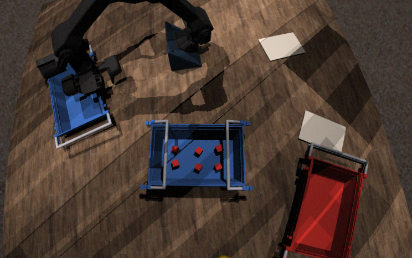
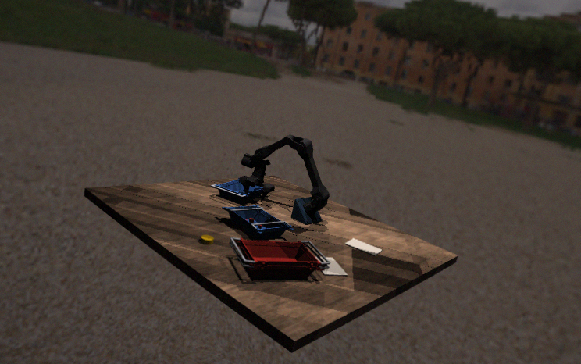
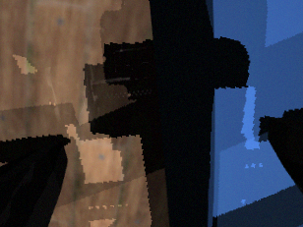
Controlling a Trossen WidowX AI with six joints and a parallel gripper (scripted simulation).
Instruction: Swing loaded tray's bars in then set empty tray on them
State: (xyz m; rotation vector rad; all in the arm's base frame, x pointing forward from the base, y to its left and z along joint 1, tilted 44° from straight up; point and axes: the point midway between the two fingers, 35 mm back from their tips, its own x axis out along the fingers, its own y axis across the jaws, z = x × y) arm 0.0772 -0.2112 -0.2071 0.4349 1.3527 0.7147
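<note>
My gripper tip is now 20 mm short of the blue tray, 80 mm to the left of it and 30 mm below it. The rest, counted from my gripper tip: yellow block (590 mm ahead, 270 mm to the left).
</note>
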